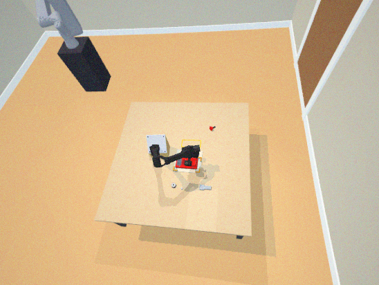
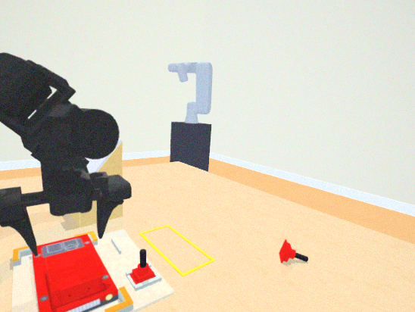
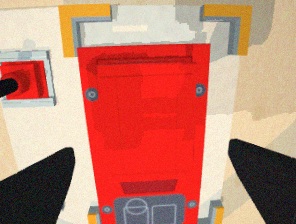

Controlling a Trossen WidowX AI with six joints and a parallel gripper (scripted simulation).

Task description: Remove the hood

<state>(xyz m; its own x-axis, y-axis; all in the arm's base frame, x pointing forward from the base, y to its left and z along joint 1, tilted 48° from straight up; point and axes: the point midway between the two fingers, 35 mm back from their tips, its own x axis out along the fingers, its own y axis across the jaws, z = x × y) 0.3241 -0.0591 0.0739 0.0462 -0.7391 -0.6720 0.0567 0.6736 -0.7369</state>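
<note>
The hood lies 5 cm below my gripper tip.
</note>
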